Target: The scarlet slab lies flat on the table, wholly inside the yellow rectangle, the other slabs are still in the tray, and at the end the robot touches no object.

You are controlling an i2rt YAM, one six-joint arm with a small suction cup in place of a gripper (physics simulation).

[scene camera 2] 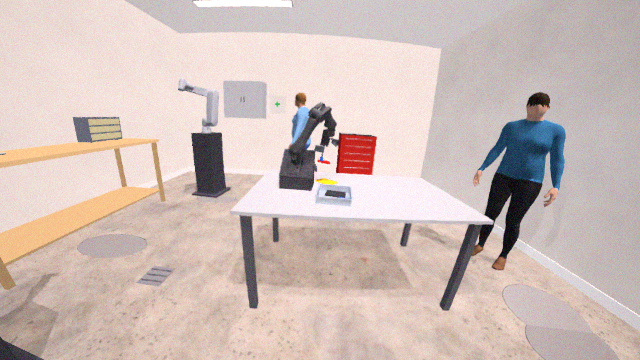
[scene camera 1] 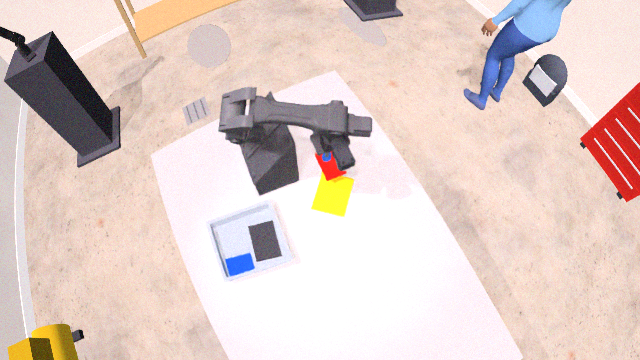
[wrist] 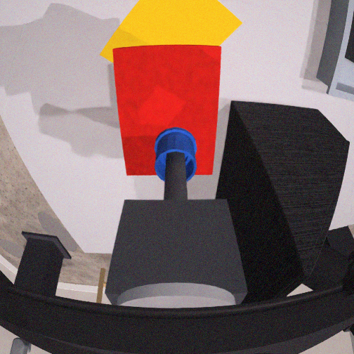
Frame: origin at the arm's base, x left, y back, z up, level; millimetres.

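Seen in the pictures: hand, tool point: point(scene camera 2: 320, 161) point(scene camera 1: 326, 158); arm's base, link origin: point(scene camera 2: 296, 161) point(scene camera 1: 261, 134).
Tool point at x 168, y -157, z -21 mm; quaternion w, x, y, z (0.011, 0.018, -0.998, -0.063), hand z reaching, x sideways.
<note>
Pixels of each thing's middle, then the offset from my tool point to it. "spot": a spot on its surface instead. Level surfaces: height alone.
- scarlet slab, body centre: point(scene camera 1: 330, 163) point(scene camera 2: 323, 161) dz +3, dx +6, dy -22 mm
- yellow rectangle, surface spot: point(scene camera 1: 332, 197) point(scene camera 2: 328, 182) spot: dz -159, dx -2, dy -69 mm
- tray, body centre: point(scene camera 1: 248, 242) point(scene camera 2: 334, 194) dz -135, dx -334, dy -128 mm
- blue slab, body centre: point(scene camera 1: 240, 264) dz -152, dx -390, dy -190 mm
- black slab, body centre: point(scene camera 1: 264, 241) point(scene camera 2: 335, 194) dz -152, dx -278, dy -137 mm
- white table, surface height: dz -159 mm
The scarlet slab point(scene camera 1: 332, 170) point(scene camera 2: 324, 162) point(wrist: 167, 90) hangs from my suction cup point(scene camera 1: 326, 157) point(scene camera 2: 321, 159) point(wrist: 175, 154), which is shut on it near one end. In scene camera 2 the slab is well above the table. The yellow rectangle point(scene camera 1: 332, 197) point(scene camera 2: 326, 181) point(wrist: 175, 22) lies flat on the table; in the wrist view the slab covers part of it. The tray point(scene camera 1: 215, 245) point(scene camera 2: 334, 202) point(wrist: 327, 60) holds a blue slab point(scene camera 1: 240, 264) at one corner and a black slab point(scene camera 1: 265, 241) point(scene camera 2: 335, 194) beside it.
The arm's dark base point(scene camera 1: 272, 165) point(scene camera 2: 297, 172) point(wrist: 280, 190) stands on the white table point(scene camera 1: 380, 280) point(scene camera 2: 400, 200), close beside the slab in the wrist view. A red drawer cabinet point(scene camera 2: 356, 154), a person in light blue point(scene camera 1: 537, 30) and a person in dark blue point(scene camera 2: 532, 150) are away from the table.
</note>
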